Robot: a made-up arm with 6 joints. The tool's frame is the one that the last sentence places.
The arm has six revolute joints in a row. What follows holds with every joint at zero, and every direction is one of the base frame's.
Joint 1 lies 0.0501 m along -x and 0.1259 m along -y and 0.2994 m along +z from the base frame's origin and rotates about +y.
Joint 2 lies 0.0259 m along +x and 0.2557 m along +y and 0.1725 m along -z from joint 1 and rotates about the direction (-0.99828, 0.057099, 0.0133).
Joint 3 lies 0.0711 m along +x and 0.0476 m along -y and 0.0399 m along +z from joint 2 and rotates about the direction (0.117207, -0.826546, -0.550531).
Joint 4 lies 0.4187 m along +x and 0.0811 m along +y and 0.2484 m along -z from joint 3 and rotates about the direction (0.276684, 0.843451, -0.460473).
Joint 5 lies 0.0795 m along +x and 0.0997 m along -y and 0.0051 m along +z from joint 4 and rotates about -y.
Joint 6 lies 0.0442 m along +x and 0.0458 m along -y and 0.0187 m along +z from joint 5 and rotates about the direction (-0.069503, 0.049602, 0.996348).
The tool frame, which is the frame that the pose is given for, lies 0.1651 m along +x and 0.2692 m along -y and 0.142 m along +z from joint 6; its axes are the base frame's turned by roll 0.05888, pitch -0.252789 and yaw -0.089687 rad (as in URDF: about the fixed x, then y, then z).
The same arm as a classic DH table. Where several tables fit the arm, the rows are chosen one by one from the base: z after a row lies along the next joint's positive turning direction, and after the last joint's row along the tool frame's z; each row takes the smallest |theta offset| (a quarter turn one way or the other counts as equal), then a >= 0, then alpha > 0; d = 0 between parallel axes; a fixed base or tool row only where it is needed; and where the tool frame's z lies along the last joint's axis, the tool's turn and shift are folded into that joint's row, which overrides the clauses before.
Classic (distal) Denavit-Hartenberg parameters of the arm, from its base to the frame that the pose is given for. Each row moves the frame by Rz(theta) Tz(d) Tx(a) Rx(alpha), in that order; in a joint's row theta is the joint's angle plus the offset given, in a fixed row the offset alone. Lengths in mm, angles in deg.
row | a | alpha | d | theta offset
base (fixed) | -50.1 | -90.00 | 299.4 | 0.00
joint 1 | -172.1 | 86.73 | 131.4 | -89.24
joint 2 | 58.1 | 99.88 | -99.1 | -33.86
joint 3 | 290.1 | 114.28 | 304.3 | -70.17
joint 4 | 70.8 | -147.51 | 486.3 | -11.59
joint 5 | 45.4 | -92.84 | 203.7 | -27.01
joint 6 | 323.0 | 11.80 | 345.4 | -65.47
tool (fixed) | 0.0 | 0.00 | -217.7 | 60.42

